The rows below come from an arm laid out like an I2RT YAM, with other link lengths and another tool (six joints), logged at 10 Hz.
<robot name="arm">
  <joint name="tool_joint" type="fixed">
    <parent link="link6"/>
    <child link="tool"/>
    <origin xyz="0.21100 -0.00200 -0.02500" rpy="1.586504 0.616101 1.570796"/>
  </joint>
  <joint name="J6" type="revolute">
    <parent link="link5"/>
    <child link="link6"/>
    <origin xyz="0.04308 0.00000 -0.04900" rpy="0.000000 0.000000 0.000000"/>
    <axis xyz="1 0 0"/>
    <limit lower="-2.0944" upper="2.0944"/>
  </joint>
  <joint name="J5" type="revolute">
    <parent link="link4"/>
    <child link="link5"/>
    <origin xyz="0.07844 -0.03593 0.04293" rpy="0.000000 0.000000 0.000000"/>
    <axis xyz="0 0 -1"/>
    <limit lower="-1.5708" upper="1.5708"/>
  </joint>
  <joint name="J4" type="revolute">
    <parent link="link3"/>
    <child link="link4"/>
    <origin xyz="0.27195 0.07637 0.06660" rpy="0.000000 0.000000 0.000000"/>
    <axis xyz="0 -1 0"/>
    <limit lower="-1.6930" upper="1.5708"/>
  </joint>
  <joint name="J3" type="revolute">
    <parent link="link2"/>
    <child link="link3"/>
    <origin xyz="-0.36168 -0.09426 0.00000" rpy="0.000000 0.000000 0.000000"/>
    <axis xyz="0 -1 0"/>
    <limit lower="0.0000" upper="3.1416"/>
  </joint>
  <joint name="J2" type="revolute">
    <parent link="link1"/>
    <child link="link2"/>
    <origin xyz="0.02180 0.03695 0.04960" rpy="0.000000 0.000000 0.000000"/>
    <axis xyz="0 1 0"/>
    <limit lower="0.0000" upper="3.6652"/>
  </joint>
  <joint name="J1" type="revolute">
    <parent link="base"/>
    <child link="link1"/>
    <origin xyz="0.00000 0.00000 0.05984" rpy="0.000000 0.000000 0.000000"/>
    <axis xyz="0 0 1"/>
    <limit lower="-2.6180" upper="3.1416"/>
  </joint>
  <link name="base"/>
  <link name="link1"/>
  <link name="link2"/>
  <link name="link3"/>
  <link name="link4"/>
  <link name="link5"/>
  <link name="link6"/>
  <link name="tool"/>
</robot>
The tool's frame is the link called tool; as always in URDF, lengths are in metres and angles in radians.
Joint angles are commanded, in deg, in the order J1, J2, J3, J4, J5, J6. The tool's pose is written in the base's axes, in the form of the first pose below.
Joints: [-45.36, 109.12, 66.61, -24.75, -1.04, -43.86]
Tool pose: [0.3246 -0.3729 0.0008], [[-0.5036 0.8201 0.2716], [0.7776 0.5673 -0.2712], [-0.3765 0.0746 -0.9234]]
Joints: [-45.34, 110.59, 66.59, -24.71, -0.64, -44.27]
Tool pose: [0.3215 -0.3721 -0.0112], [[-0.5159 0.8193 0.2503], [0.7796 0.5701 -0.2594], [-0.3552 0.0613 -0.9328]]
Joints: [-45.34, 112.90, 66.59, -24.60, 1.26, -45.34]
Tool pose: [0.3121 -0.3751 -0.0291], [[-0.5389 0.8179 0.2014], [0.7767 0.5750 -0.2571], [-0.3261 0.0178 -0.9452]]
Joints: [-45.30, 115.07, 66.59, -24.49, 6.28, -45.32]
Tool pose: [0.2925 -0.3862 -0.0434], [[-0.5447 0.8308 0.1140], [0.7808 0.5521 -0.2926], [-0.3060 -0.0704 -0.9494]]
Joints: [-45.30, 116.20, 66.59, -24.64, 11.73, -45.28]
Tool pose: [0.2719 -0.3989 -0.0472], [[-0.5476 0.8362 0.0293], [0.7812 0.5235 -0.3402], [-0.2998 -0.1634 -0.9399]]
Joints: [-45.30, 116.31, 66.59, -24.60, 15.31, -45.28]
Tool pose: [0.2602 -0.4085 -0.0434], [[-0.5477 0.8365 -0.0175], [0.7779 0.5013 -0.3789], [-0.3082 -0.2211 -0.9253]]
